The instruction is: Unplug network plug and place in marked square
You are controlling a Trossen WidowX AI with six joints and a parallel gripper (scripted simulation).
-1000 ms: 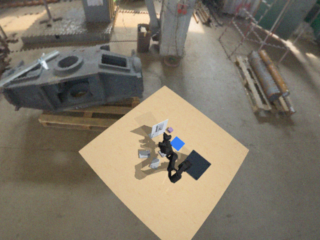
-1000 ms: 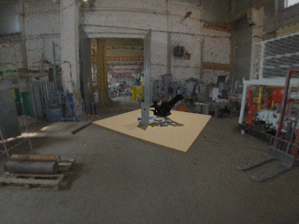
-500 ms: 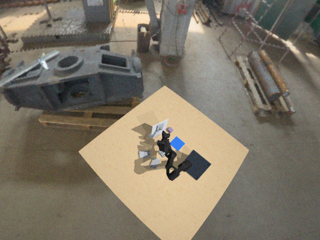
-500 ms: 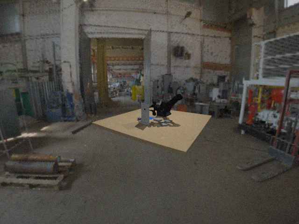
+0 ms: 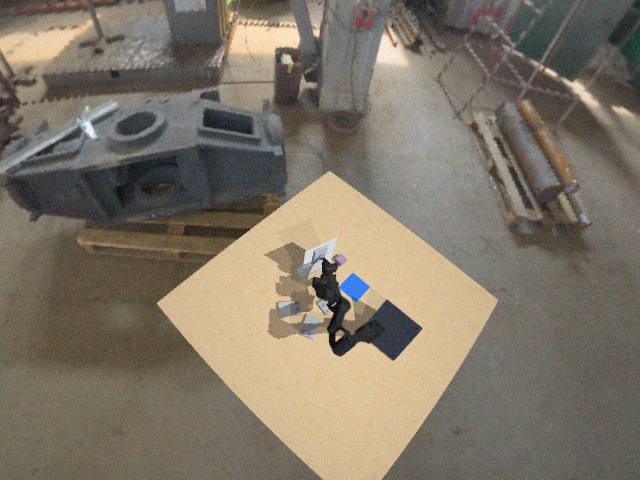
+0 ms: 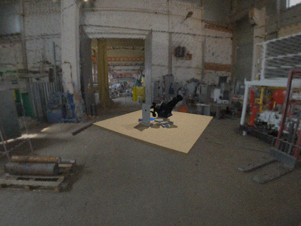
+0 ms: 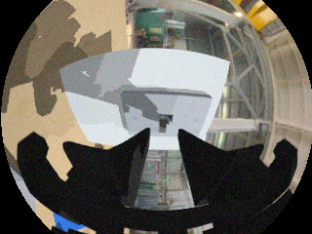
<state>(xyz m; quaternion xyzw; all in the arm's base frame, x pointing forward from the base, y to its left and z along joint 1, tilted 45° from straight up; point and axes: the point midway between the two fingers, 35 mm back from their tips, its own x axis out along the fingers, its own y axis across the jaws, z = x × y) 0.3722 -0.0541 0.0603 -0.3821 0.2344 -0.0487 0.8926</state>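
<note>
The network plug lies 2 cm ahead of my gripper tip. The rest, counted from my gripper tip: blue marked square (16 cm behind, 10 cm to the right, 17 cm below); then purple cube (1 cm behind, 15 cm to the right, 16 cm below); then upright panel (4 cm ahead, 1 cm to the right, 6 cm below).
</note>
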